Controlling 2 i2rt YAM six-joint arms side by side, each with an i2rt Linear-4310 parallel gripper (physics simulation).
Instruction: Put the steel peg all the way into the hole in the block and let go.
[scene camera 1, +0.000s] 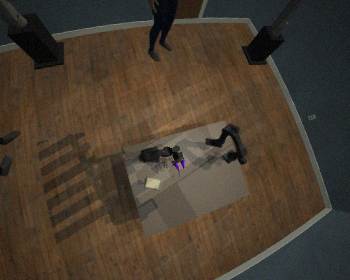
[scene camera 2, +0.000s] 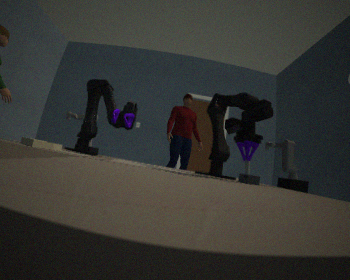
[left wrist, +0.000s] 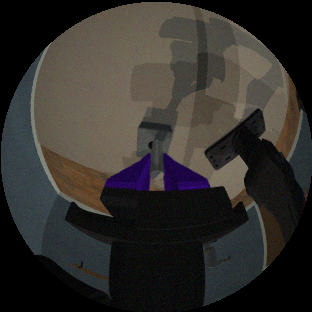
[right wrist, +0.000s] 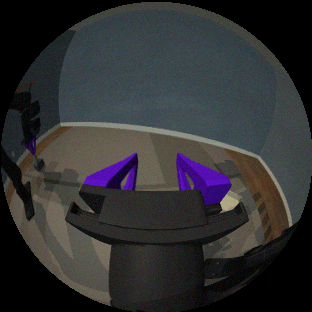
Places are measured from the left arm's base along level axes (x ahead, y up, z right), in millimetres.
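Where they show: left gripper, fingertip midpoint: (scene camera 1: 228, 156) (scene camera 2: 246, 161) (left wrist: 156, 157) (right wrist: 33, 153); right gripper, fingertip midpoint: (scene camera 1: 181, 169) (scene camera 2: 118, 113) (right wrist: 156, 156); left arm's base, link origin: (scene camera 1: 214, 142) (scene camera 2: 215, 176) (left wrist: 239, 137) (right wrist: 27, 198); right arm's base, link origin: (scene camera 2: 80, 152) (right wrist: 227, 267).
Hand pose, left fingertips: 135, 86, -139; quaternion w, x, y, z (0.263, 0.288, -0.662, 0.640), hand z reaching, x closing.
Note:
Each offset is from my left fingertips to the top centre of the thing, as dx, dy, dz. "pt": to the spot under its first point. Level surfaces: height alone.
The steel peg {-4, +26, -4} (scene camera 2: 247, 167) (left wrist: 156, 161) is upright in the left gripper (scene camera 2: 247, 158) (left wrist: 157, 155), which is shut on its upper part. Its lower end is at the top of the grey block {-4, -53, -16} (scene camera 2: 249, 179) (left wrist: 146, 134). In the left wrist view the dark hole {pt +4, -31, -8} (left wrist: 151, 145) shows just left of the peg, so the peg appears beside the hole; whether its tip touches the block is hard to tell. The block also shows small in the right wrist view (right wrist: 39, 165). The right gripper (scene camera 1: 180, 167) (scene camera 2: 122, 119) (right wrist: 157, 154) is partly open and empty, raised away from the block.
A cream shallow tray {+398, -61, +710} (scene camera 1: 152, 187) (scene camera 2: 42, 144) stands on the table {dy -86} (scene camera 1: 215, 185) near the right arm. The left arm's dark base plate (left wrist: 225, 149) is right of the block in the left wrist view. Shadows cross the table around the block.

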